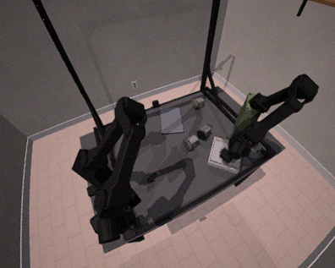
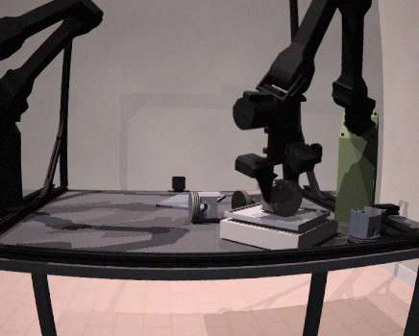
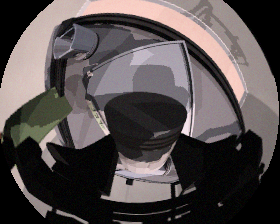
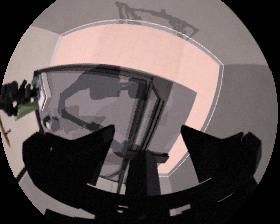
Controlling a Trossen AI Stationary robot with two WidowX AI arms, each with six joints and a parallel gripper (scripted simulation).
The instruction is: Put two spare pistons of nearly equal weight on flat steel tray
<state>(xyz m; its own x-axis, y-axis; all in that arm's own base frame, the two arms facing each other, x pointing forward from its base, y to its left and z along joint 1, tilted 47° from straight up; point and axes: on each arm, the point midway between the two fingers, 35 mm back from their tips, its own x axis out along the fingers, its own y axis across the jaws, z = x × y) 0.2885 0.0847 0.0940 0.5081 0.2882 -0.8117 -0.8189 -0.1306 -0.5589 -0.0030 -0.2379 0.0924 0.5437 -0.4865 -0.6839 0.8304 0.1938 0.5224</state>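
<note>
Right now the white scale pan is 1 cm to the left of my left hand and 7 cm below it. Round my left hand: flat grey steel tray: 41 cm behind, 17 cm to the right, 11 cm below; then piston: 46 cm behind, 7 cm to the left, 8 cm below.
</note>
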